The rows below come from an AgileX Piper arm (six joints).
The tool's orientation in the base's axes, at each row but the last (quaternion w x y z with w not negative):
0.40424, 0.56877, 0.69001, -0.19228
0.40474, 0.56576, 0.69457, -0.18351
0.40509, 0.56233, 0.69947, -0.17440
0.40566, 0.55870, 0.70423, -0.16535
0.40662, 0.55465, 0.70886, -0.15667
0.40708, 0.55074, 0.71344, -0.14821
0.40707, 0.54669, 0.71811, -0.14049
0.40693, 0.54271, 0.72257, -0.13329
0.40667, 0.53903, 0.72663, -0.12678
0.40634, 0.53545, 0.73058, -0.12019
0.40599, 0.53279, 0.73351, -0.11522
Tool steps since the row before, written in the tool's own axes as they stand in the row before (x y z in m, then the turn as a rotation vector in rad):
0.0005, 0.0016, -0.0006, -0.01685, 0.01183, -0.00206
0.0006, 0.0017, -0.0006, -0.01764, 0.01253, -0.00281
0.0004, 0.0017, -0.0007, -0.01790, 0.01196, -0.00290
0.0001, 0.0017, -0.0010, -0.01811, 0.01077, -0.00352
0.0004, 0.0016, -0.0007, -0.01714, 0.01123, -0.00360
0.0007, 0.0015, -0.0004, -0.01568, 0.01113, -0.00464
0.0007, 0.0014, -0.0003, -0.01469, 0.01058, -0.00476
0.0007, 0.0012, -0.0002, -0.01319, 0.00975, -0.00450
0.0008, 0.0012, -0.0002, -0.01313, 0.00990, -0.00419
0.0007, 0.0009, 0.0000, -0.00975, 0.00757, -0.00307
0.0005, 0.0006, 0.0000, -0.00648, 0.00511, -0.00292
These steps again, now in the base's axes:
0.0013, 0.0012, 0.0003, 0.01087, -0.00581, 0.01662
0.0014, 0.0013, 0.0002, 0.01128, -0.00558, 0.01783
0.0013, 0.0013, 0.0005, 0.01073, -0.00586, 0.01796
0.0012, 0.0013, 0.0009, 0.00940, -0.00595, 0.01824
0.0012, 0.0013, 0.0005, 0.00974, -0.00510, 0.01766
0.0011, 0.0013, 0.0001, 0.00912, -0.00348, 0.01720
0.0011, 0.0012, 0.0000, 0.00851, -0.00294, 0.01641
0.0009, 0.0011, -0.0001, 0.00776, -0.00240, 0.01494
0.0009, 0.0011, -0.0001, 0.00803, -0.00249, 0.01474
0.0007, 0.0008, -0.0003, 0.00617, -0.00179, 0.01098
0.0005, 0.0006, -0.0002, 0.00376, -0.00063, 0.00788

